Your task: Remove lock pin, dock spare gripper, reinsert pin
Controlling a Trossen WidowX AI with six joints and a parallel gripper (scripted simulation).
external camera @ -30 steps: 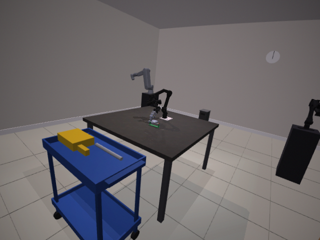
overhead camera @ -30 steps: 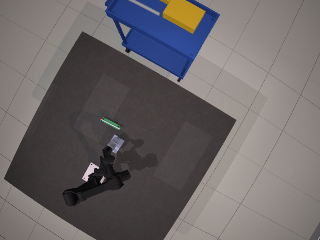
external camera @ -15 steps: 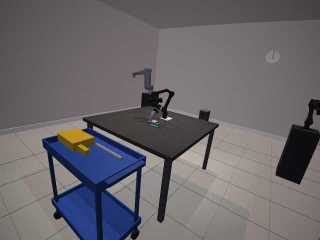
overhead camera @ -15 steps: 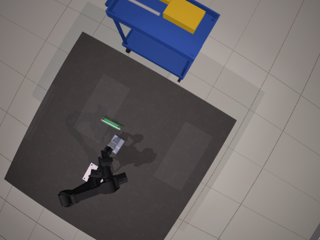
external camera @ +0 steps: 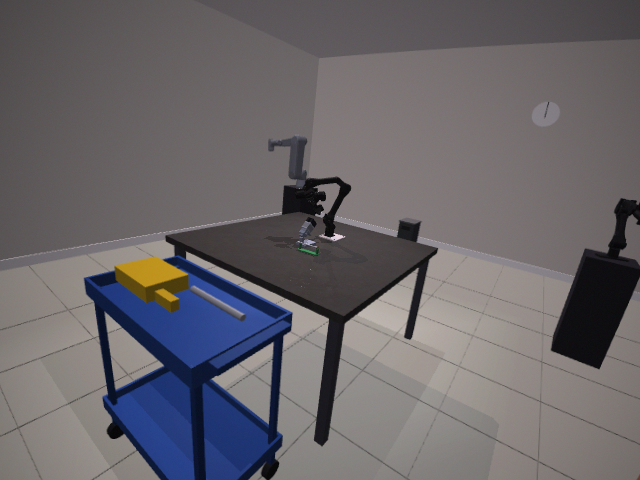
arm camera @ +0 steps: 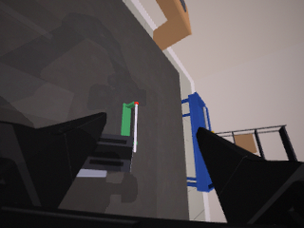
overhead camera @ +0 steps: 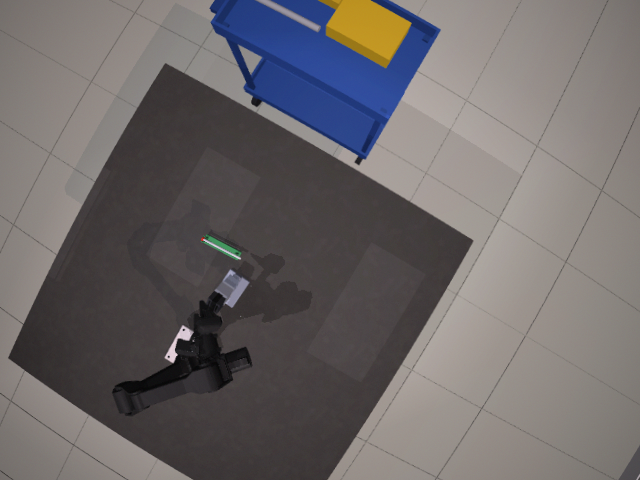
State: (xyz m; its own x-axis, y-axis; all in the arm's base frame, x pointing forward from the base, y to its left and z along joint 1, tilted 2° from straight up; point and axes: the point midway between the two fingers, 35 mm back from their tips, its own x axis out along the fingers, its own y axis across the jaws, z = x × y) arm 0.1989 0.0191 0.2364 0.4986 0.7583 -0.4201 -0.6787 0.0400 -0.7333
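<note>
The green flat bracket is 15 cm ahead of my gripper tip, 9 cm to the left of it and 20 cm below it. Also, from my gripper tip: spare gripper: 4 cm ahead, 2 cm to the right, 11 cm below; then grey mount: 7 cm ahead, 2 cm to the right, 17 cm below.
</note>
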